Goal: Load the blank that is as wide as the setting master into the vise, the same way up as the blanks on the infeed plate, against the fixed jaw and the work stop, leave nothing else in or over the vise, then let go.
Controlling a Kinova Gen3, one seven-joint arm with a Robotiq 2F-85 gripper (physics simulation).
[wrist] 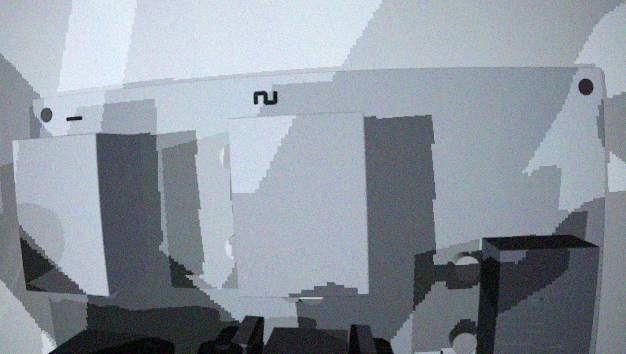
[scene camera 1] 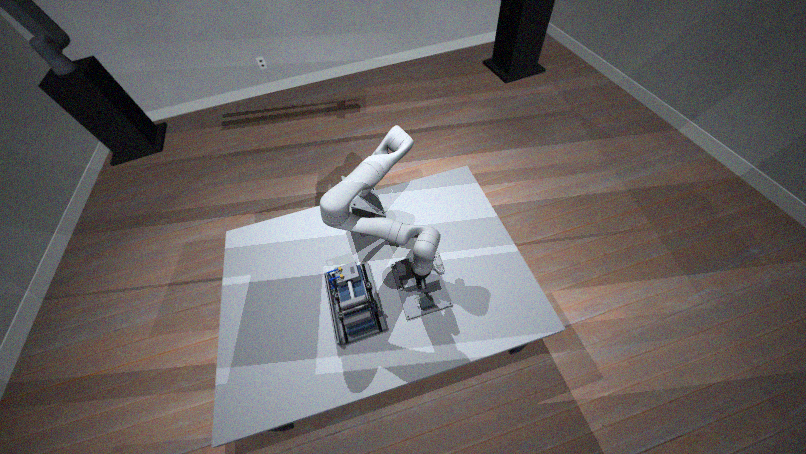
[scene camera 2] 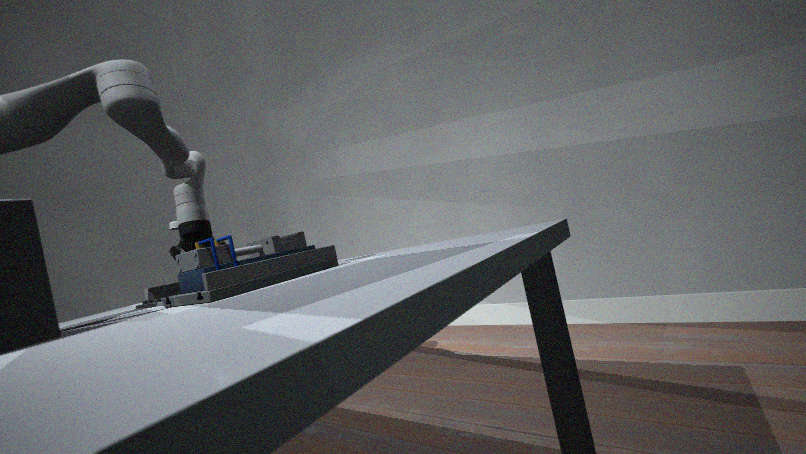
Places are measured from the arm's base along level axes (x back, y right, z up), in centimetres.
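Pixels of known places: gripper, fingertip midpoint: (wrist: pixel 305 345) (scene camera 1: pixel 417 281).
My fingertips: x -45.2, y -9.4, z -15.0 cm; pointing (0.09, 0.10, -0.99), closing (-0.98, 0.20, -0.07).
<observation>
Behind a point stands the place of what it marks.
My gripper (scene camera 1: pixel 421 286) {x -45.2, y -9.4, z -15.0 cm} (wrist: pixel 307 342) {x -45.2, y -9.4, z -15.0 cm} is shut on a dark block (wrist: pixel 307 341) {x -45.2, y -9.3, z -15.8 cm} over the infeed plate (scene camera 1: pixel 414 311) {x -55.4, y -3.7, z -17.1 cm} (wrist: pixel 490 130) {x -53.4, y -16.6, z -17.1 cm}; its lower part is out of the wrist view, so I cannot tell whether it touches the plate. Two pale blocks, a narrower one (wrist: pixel 60 210) {x -36.9, y -15.7, z -13.5 cm} at the left and a wider one (wrist: pixel 300 205) {x -45.9, y -14.9, z -13.5 cm} in the middle, stand beyond the gripper in the wrist view. Another dark block (wrist: pixel 545 295) {x -54.3, y -10.4, z -14.6 cm} stands at the right. I cannot tell which block is the setting master. The vise (scene camera 1: pixel 336 321) {x -48.6, y 25.8, z -14.0 cm} (scene camera 2: pixel 265 276) {x -37.6, y 26.5, z -16.0 cm} stands apart from the gripper, left of the plate in scene camera 1.
Blue hoses (scene camera 1: pixel 332 277) (scene camera 2: pixel 228 250) with yellow fittings rise at one end of the vise. A round rod (scene camera 1: pixel 350 288) {x -39.9, y 16.7, z -9.4 cm} (scene camera 2: pixel 248 250) {x -41.4, y 17.5, z -10.2 cm} runs along it. The vise and plate share the pale table (scene camera 1: pixel 270 389) {x -61.9, y 54.8, z -17.9 cm} (scene camera 2: pixel 141 366) {x -4.6, y 58.4, z -17.9 cm}. Dark pedestals (scene camera 1: pixel 104 112) (scene camera 1: pixel 518 42) stand on the floor.
</observation>
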